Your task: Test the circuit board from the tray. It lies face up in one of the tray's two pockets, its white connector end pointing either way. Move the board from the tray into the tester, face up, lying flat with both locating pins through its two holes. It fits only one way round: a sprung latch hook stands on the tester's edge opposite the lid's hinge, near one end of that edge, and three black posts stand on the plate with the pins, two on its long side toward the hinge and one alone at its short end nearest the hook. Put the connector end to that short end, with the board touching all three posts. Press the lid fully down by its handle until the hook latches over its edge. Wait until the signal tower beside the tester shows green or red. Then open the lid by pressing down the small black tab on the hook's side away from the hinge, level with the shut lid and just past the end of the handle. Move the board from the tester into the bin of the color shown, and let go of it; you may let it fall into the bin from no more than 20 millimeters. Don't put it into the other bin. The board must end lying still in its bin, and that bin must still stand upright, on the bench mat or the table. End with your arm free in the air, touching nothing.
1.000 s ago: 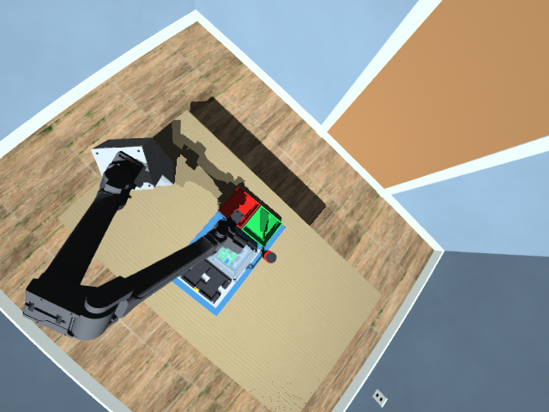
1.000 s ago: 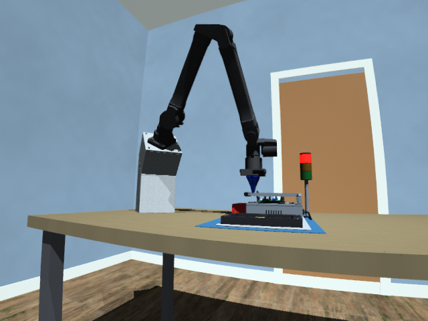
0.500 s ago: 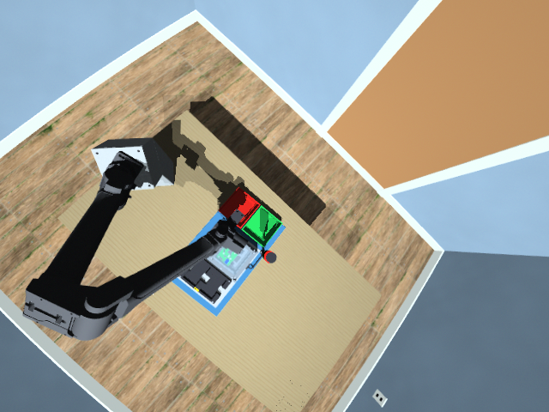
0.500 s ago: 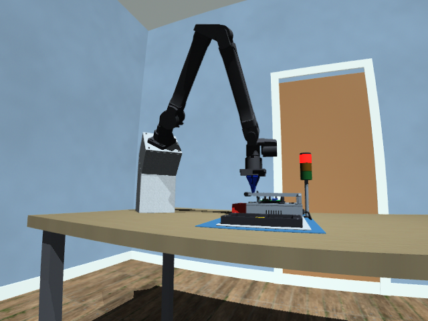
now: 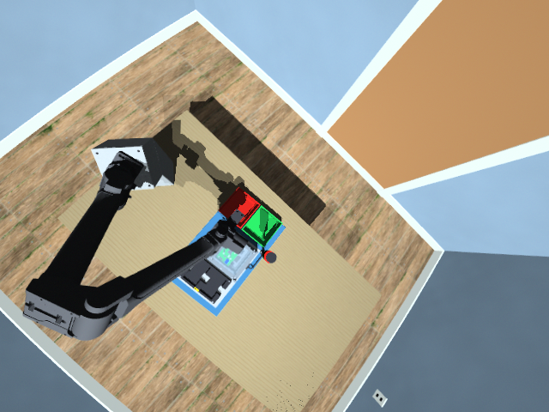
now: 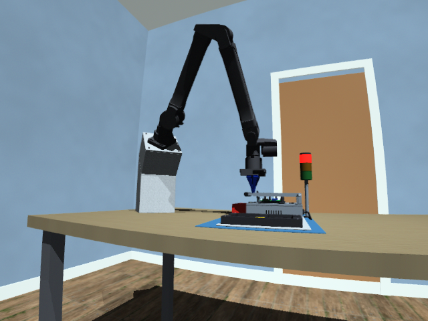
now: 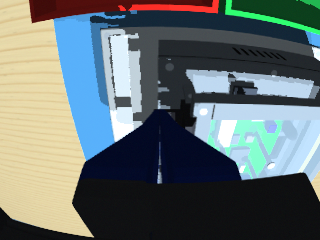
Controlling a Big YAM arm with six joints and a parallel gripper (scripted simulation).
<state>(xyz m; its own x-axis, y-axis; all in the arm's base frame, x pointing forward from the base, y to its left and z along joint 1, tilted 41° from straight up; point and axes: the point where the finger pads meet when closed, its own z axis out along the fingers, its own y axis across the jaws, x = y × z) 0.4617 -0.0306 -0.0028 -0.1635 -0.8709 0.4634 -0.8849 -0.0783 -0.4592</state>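
The black latch hook is 1 cm ahead of my hand and 1 cm below it. Also, from my hand: green circuit board (6 cm ahead, 7 cm to the right, 3 cm below); tester plate (7 cm ahead, 7 cm to the right, 3 cm below); tester lid (6 cm ahead, 7 cm to the right, 1 cm below).
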